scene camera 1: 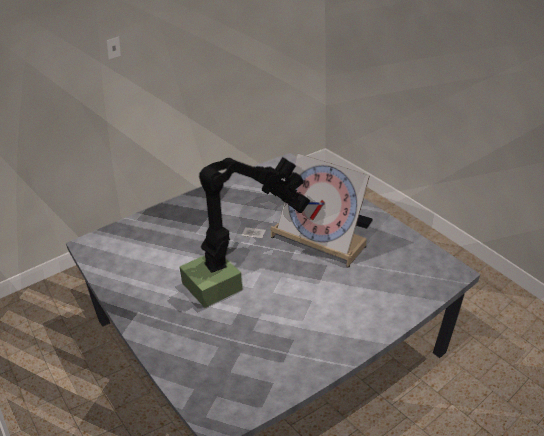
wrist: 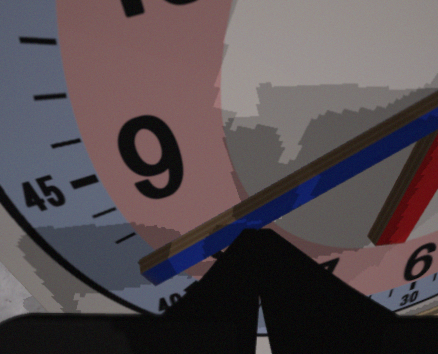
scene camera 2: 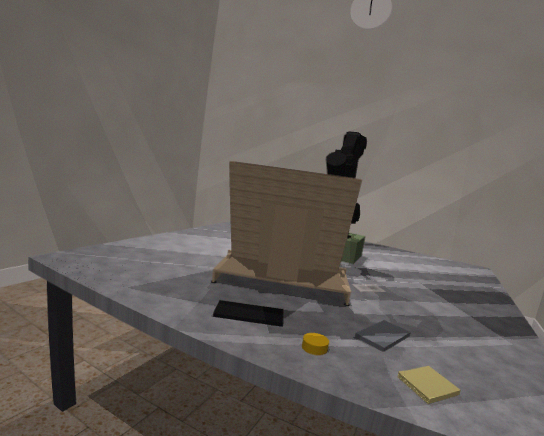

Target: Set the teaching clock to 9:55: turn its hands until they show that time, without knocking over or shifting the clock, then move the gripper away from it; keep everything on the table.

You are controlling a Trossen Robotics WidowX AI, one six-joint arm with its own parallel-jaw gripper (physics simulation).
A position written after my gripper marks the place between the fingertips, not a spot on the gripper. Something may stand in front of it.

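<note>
Scene camera 2 gives me a black slab (scene camera 2: 225, 309), resting on the table, and a teaching clock (scene camera 2: 249, 183). In scene camera 1 I find the clock (scene camera 1: 343, 190) again. The wrist view has my gripper (wrist: 256, 242) and also the clock (wrist: 130, 130), but the wrist view does not show the slab, which is hidden by the clock.
</note>
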